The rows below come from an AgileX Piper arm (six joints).
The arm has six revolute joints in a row. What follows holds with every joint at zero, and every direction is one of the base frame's.
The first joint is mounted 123 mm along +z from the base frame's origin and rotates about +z.
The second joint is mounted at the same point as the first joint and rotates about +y.
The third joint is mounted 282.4 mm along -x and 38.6 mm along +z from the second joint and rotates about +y.
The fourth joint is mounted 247.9 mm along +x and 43.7 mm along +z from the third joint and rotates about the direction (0.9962, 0, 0.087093).
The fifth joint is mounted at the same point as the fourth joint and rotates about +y.
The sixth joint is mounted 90.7 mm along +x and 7.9 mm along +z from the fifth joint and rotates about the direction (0.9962, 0, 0.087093).
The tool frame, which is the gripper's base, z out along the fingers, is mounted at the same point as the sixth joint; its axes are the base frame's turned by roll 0, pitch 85.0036 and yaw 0 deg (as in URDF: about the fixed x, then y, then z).
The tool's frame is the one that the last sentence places.
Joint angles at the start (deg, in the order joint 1, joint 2, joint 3, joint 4, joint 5, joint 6):
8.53 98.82 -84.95 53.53 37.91 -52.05
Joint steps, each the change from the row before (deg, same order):
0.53 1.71 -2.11 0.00 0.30 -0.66
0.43 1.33 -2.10 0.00 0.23 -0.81
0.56 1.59 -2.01 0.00 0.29 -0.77
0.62 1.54 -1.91 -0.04 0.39 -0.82
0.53 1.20 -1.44 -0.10 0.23 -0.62
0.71 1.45 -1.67 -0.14 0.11 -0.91
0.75 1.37 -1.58 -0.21 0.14 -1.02
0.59 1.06 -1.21 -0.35 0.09 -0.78
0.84 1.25 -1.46 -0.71 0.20 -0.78
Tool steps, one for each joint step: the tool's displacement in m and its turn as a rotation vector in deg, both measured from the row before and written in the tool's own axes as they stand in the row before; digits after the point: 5 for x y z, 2 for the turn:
-0.00389 -0.00016 0.00788 -0.66 -0.06 -1.11
-0.00525 0.00023 0.00535 -0.48 -0.45 -1.40
-0.00337 0.00030 0.00759 -0.67 -0.10 -1.24
-0.00274 0.00091 0.00773 -0.80 0.02 -1.33
-0.00179 0.00086 0.00632 -0.58 0.05 -1.07
-0.00183 0.00131 0.00805 -0.63 0.04 -1.46
-0.00157 0.00185 0.00792 -0.67 0.09 -1.64
-0.00095 0.00140 0.00622 -0.45 0.16 -1.40
-0.00106 0.00271 0.00779 -0.63 0.37 -1.83

